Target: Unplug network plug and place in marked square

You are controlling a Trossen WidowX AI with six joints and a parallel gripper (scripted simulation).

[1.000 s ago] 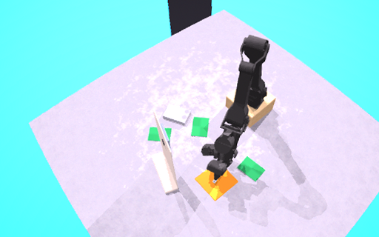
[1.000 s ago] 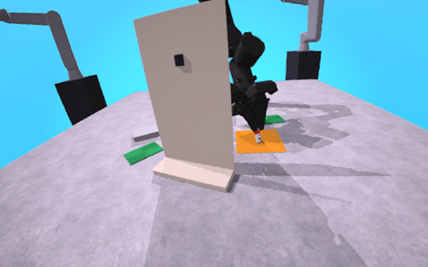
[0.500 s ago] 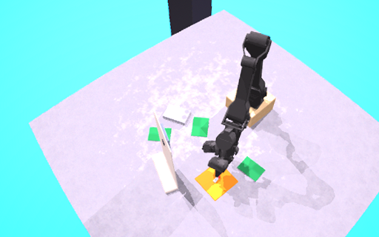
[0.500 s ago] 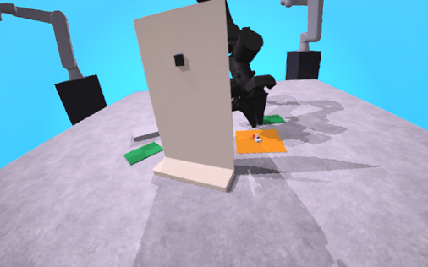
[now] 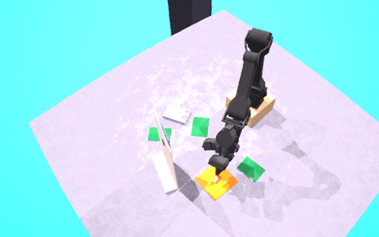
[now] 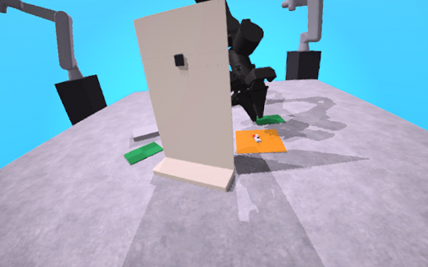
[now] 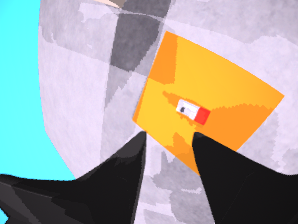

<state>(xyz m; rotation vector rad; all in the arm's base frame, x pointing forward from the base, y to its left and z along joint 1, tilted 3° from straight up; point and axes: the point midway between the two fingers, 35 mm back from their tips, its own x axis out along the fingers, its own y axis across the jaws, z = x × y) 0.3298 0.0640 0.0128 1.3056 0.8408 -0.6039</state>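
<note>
The network plug lies 5 cm below my gripper tip. The rest, counted from my gripper tip: upright panel 9 cm ahead, 17 cm to the right, 8 cm above; marked orange square 1 cm ahead, 6 cm below; flat grey block 13 cm behind, 32 cm to the right, 5 cm below.
</note>
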